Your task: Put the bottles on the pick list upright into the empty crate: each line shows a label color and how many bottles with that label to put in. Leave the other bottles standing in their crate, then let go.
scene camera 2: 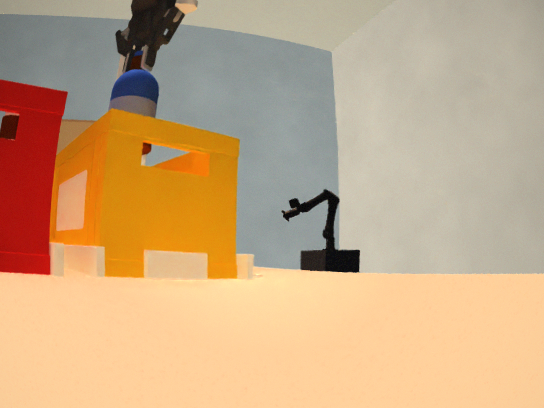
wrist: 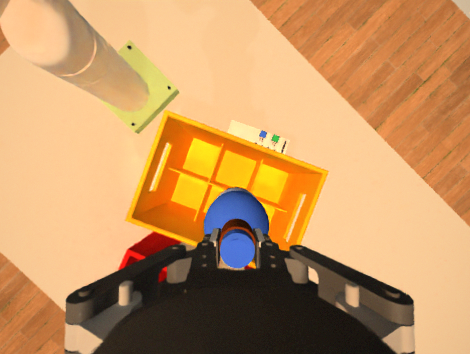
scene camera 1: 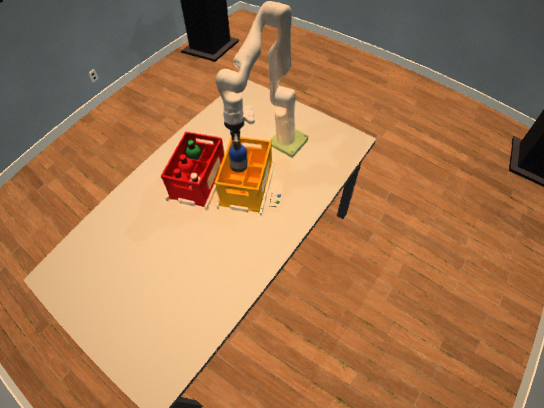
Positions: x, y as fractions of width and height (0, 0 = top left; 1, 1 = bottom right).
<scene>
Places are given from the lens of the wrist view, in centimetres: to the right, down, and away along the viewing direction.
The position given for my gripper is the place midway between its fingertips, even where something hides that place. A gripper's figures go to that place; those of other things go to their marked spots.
my gripper (wrist: 0.50, 0.67): 0, 6, 16
blue bottle (wrist: 0.50, 0.60): 0, 3, 16
pick list (wrist: 0.56, 0.39): 7, -10, 44
The marked spots on the pick list and the blue bottle are 32 cm apart.
</scene>
